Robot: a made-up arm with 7 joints. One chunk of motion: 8 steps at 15 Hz.
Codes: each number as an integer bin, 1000 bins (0 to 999) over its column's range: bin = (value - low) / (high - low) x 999, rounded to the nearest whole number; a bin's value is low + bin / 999 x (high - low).
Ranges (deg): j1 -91.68..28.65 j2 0..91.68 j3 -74.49..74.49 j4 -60.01..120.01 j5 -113..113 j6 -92.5..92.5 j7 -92.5..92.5
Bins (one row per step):
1: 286 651 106 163 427 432 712
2: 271 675 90 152 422 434 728
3: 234 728 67 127 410 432 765
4: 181 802 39 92 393 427 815
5: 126 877 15 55 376 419 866
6: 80 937 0 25 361 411 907
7: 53 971 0 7 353 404 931
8: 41 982 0 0 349 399 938
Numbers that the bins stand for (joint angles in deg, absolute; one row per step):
1: -57.23 59.74 -58.68 -30.64 -16.40 -12.50 39.35
2: -59.04 61.95 -61.07 -32.62 -17.53 -12.13 42.31
3: -63.49 66.81 -64.50 -37.12 -20.25 -12.50 49.17
4: -69.88 73.60 -68.67 -43.43 -24.09 -13.43 58.43
5: -76.50 80.48 -72.25 -50.10 -27.94 -14.91 67.87
6: -82.04 85.99 -74.49 -55.50 -31.33 -16.39 75.46
7: -85.30 89.11 -74.49 -58.75 -33.14 -17.69 79.91
8: -86.74 90.12 -74.49 -60.01 -34.05 -18.61 81.20

